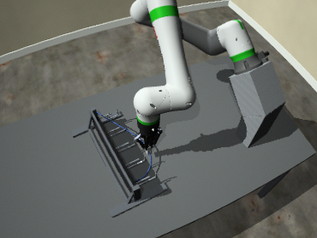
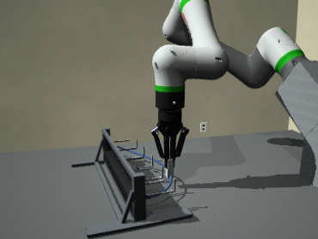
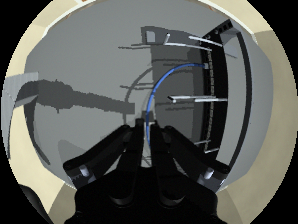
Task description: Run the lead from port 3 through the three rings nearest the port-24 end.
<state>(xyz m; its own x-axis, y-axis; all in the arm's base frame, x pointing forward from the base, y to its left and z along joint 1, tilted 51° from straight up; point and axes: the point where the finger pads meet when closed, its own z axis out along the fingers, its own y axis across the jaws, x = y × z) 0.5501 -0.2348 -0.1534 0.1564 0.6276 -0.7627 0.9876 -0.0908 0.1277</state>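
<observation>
Now: the rack 150 mm ahead of my hand and 70 mm to the right of it.
</observation>
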